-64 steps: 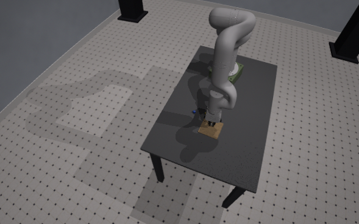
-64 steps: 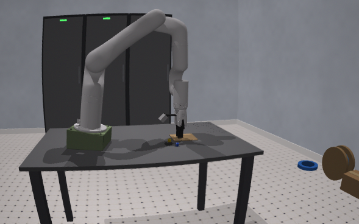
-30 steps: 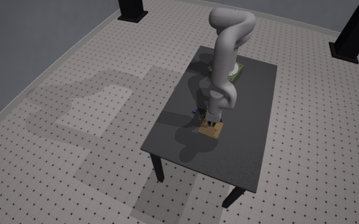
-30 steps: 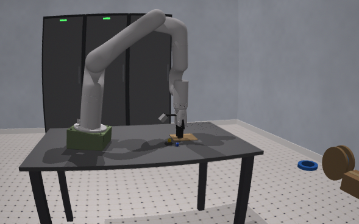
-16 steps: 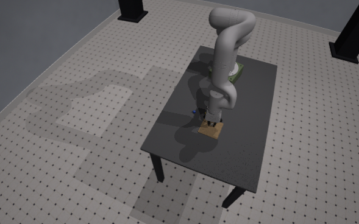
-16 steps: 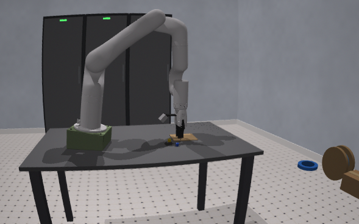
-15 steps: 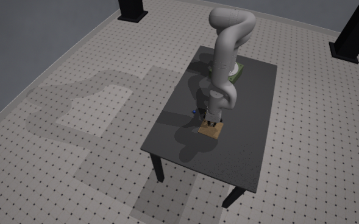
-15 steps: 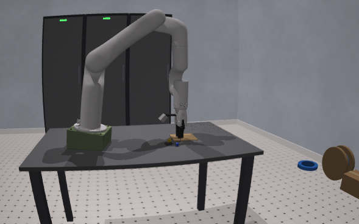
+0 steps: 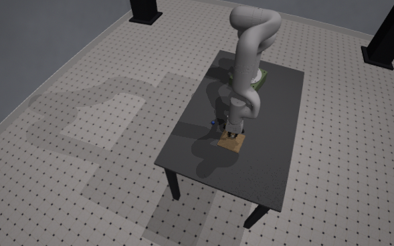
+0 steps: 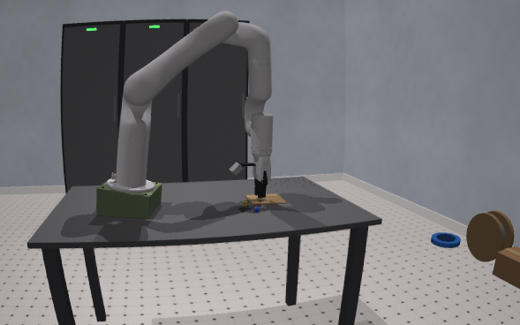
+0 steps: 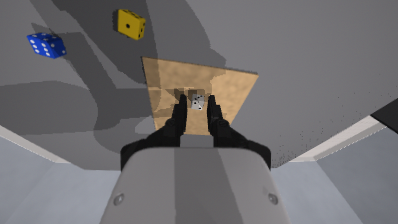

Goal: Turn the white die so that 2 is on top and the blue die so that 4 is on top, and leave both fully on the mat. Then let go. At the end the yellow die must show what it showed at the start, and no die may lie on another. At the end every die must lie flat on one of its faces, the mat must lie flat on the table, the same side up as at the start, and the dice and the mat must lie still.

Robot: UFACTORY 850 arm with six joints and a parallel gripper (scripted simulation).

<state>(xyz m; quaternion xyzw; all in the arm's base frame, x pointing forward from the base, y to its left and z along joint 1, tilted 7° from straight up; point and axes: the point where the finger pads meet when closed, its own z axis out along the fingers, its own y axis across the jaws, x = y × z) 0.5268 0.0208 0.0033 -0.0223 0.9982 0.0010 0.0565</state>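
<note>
Now: the white die 2 cm below my hand. Also, from my hand: blue die: 15 cm to the right, 6 cm behind, 3 cm below; yellow die: 8 cm behind, 6 cm to the right, 3 cm below; tan mat: 3 cm below, 2 cm ahead.
</note>
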